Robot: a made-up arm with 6 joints.
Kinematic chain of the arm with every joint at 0, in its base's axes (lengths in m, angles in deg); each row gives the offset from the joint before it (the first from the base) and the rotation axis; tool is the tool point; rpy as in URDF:
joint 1: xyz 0 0 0.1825 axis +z
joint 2: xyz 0 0 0 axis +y
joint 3: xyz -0.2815 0 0.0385 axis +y
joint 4: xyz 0.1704 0 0.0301 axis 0.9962 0 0.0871
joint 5: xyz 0 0 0 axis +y
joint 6: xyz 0.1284 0 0.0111 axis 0.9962 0 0.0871
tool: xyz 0 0 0 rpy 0 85 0
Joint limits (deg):
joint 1: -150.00..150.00
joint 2: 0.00..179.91
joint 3: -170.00..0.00
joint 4: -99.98..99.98
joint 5: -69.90..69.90
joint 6: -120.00..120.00
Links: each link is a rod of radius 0.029 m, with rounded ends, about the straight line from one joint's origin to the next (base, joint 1, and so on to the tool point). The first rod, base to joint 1, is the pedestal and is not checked.
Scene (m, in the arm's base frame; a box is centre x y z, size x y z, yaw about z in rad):
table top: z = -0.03
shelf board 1: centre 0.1 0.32 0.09 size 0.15 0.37 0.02 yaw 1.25
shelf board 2: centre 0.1 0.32 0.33 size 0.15 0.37 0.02 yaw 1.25
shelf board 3: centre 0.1 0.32 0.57 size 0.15 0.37 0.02 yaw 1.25
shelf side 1: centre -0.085 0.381 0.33 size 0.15 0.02 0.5 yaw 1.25
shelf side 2: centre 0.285 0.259 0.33 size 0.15 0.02 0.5 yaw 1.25
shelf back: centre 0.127 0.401 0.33 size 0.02 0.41 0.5 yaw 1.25
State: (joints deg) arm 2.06 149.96 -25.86 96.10 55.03 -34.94
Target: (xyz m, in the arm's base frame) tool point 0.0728 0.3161 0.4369
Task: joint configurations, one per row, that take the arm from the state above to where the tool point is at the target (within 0.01 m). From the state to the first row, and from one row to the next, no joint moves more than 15 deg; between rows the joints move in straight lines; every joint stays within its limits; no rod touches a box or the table.
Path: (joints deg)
1: 14.37 137.90 -25.33 96.27 58.00 -37.43
2: 26.68 125.84 -24.79 96.45 60.98 -39.93
3: 38.98 113.78 -24.26 96.62 63.95 -42.42
4: 51.29 101.72 -23.73 96.80 66.93 -44.91
5: 63.60 89.67 -23.19 96.97 69.90 -47.40
6: 55.41 81.38 -34.00 92.11 69.90 -43.25
7: 47.22 73.10 -44.81 87.26 69.90 -39.09
8: 39.03 64.82 -55.62 82.40 69.90 -34.94
9: 44.70 75.84 -63.41 88.26 68.69 -34.94
10: 50.37 86.86 -71.21 94.12 67.48 -34.94
11: 56.03 97.87 -79.01 99.98 66.27 -34.94

